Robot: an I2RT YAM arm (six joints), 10 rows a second.
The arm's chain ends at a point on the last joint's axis. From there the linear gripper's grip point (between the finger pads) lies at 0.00 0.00 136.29 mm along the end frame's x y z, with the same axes.
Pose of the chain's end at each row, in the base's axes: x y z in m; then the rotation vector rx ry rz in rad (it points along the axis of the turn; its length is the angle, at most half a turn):
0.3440, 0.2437, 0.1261, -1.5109, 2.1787, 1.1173
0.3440, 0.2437, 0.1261, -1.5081, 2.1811, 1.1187
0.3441, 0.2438, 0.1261, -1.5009, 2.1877, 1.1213
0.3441, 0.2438, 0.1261, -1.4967, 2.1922, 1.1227
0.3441, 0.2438, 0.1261, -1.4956, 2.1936, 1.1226
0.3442, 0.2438, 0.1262, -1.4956, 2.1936, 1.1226
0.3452, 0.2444, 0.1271, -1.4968, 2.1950, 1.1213
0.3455, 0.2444, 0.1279, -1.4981, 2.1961, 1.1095
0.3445, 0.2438, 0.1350, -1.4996, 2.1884, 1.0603
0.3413, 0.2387, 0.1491, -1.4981, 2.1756, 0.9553
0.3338, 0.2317, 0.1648, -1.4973, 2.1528, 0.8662
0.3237, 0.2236, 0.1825, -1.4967, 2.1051, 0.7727
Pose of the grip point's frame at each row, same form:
0.3164, 0.3412, 0.0349, -1.5109, 2.1787, 1.1173
0.3163, 0.3412, 0.0350, -1.5081, 2.1811, 1.1187
0.3165, 0.3414, 0.0350, -1.5009, 2.1877, 1.1213
0.3165, 0.3414, 0.0350, -1.4967, 2.1922, 1.1227
0.3165, 0.3414, 0.0350, -1.4956, 2.1936, 1.1226
0.3166, 0.3414, 0.0351, -1.4956, 2.1936, 1.1226
0.3176, 0.3418, 0.0358, -1.4968, 2.1950, 1.1213
0.3186, 0.3414, 0.0360, -1.4981, 2.1961, 1.1095
0.3218, 0.3398, 0.0410, -1.4996, 2.1884, 1.0603
0.3277, 0.3323, 0.0509, -1.4981, 2.1756, 0.9553
0.3285, 0.3234, 0.0641, -1.4973, 2.1528, 0.8662
0.3283, 0.3142, 0.0808, -1.4967, 2.1051, 0.7727

